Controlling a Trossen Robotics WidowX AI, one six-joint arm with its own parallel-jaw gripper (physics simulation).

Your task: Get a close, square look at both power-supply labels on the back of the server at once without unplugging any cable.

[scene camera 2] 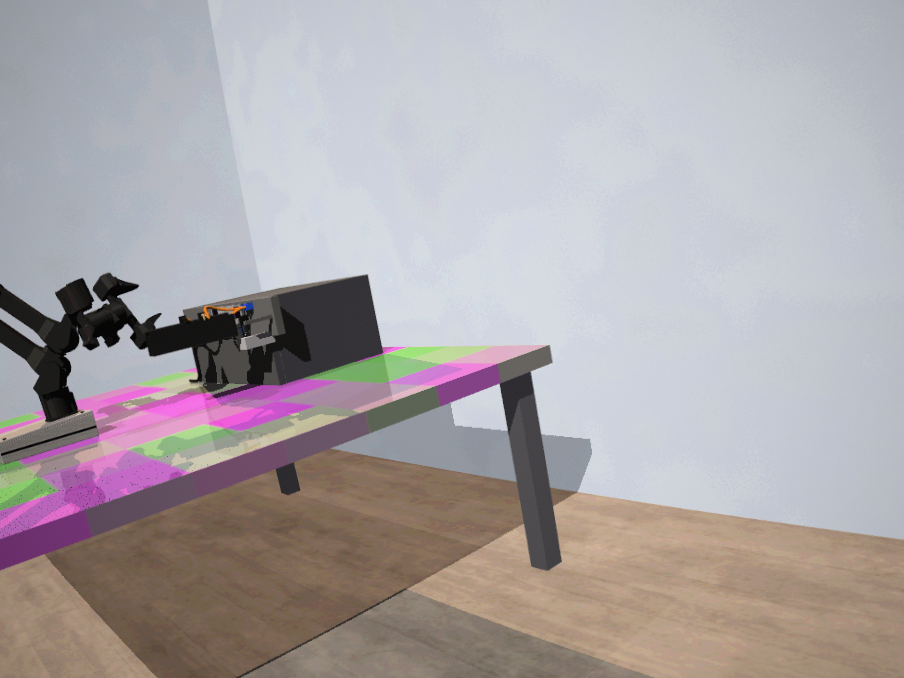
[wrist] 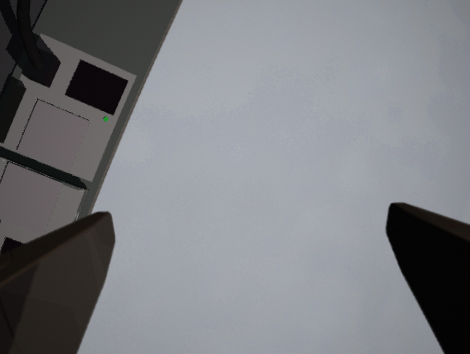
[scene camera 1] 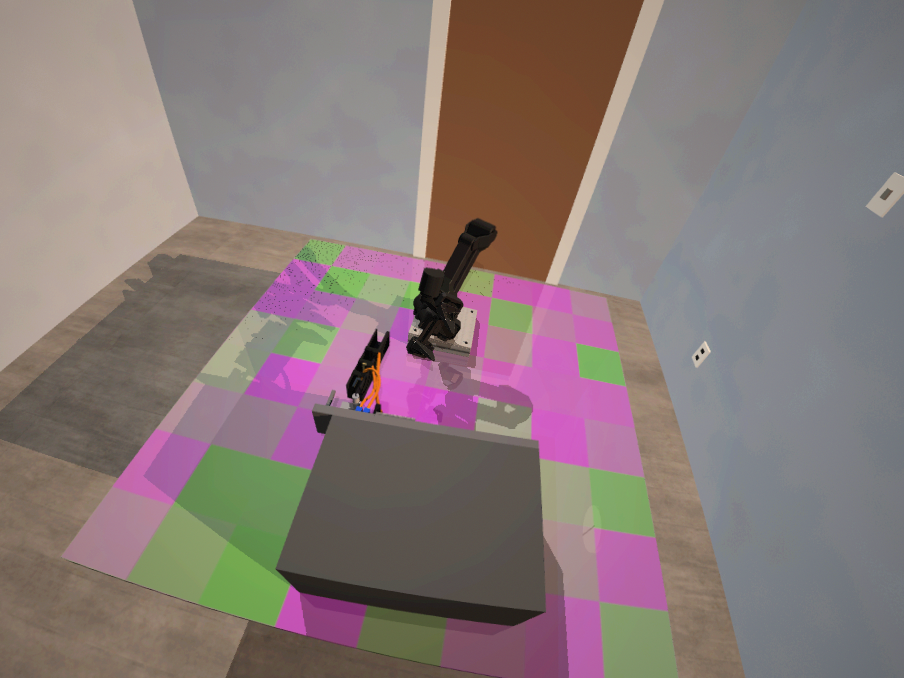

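Note:
The dark grey server stands on the checkered table, its back facing the arm. In the wrist view two pale power-supply units show slanted at the left edge. The upper one has a pale blank-looking label area, a dark square, a green light and a black plug with its cable. The lower label area is cut by the frame edge; the left finger covers part of its unit. No text is readable. My gripper is open and empty, apart from the server's back.
A black cable tray sticks out from the server's back on one side, close to my gripper in scene camera 2. Orange cables loop beside it, with blue connectors at the server. The wall fills the wrist view's middle.

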